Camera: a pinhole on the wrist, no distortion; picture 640 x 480 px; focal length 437.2 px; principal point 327.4 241.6 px. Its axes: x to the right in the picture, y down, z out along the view. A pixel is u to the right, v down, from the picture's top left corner.
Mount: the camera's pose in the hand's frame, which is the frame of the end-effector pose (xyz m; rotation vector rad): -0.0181 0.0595 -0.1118 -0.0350 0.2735 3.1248
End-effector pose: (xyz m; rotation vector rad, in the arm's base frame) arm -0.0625 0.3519 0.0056 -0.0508 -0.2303 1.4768
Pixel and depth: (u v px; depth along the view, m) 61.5 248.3 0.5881
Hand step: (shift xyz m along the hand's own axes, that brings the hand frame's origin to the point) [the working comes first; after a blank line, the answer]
In the camera's frame: -0.3577 0.0090 0.5881

0.3266 0.1518 0.4769
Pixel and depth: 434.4 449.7 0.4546
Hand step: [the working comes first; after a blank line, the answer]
In the camera's frame: 0.1113 0.2164 0.4546

-0.1407 -0.0743 0.3708
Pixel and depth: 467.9 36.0 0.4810
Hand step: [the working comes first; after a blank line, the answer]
In the camera's frame: 0.1546 -0.2262 0.4810

-0.1816 0.3662 0.3190
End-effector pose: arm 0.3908 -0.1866 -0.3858 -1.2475 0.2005 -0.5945
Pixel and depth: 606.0 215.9 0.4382
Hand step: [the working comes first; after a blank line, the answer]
In the camera's frame: 0.2792 -0.0258 0.4382

-0.3067 0.1618 0.3088
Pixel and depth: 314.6 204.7 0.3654
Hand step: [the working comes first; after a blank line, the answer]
In the camera's frame: -0.0107 -0.0308 0.3654

-0.0152 0.1533 0.2428
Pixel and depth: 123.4 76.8 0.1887
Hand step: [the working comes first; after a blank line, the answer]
In the camera's frame: -0.0880 -0.0711 0.1887

0.0663 0.1621 0.0636
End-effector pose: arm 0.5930 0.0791 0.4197 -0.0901 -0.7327 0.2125
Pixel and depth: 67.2 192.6 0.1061
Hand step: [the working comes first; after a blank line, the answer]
In the camera's frame: -0.0631 -0.0119 0.1061

0.0428 0.0895 -0.0080
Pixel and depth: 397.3 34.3 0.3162
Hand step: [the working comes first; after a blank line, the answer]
In the camera's frame: 0.0506 -0.1499 0.3162

-0.0746 0.2622 0.1723
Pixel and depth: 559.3 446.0 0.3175
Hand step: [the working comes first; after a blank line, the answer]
In the camera's frame: 0.1684 0.1484 0.3175

-0.1944 -0.0311 0.2228
